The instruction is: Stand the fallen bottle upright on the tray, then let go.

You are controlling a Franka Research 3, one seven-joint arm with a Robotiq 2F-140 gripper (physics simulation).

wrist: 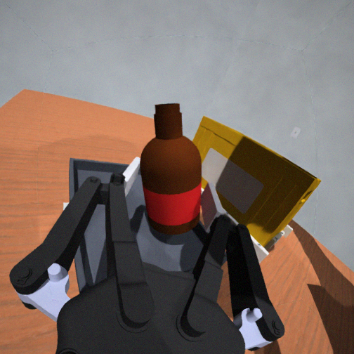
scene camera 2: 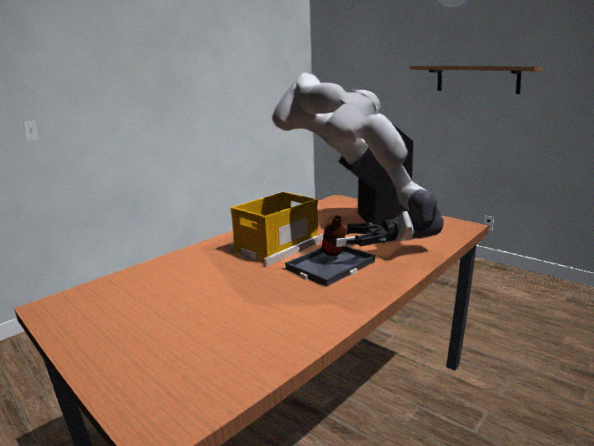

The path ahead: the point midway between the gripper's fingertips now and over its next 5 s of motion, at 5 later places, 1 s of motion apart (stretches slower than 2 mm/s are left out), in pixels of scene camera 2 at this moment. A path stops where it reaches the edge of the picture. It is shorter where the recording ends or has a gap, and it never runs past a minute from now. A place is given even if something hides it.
My gripper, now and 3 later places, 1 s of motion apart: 332, 237; 332, 242; 336, 242; 335, 208
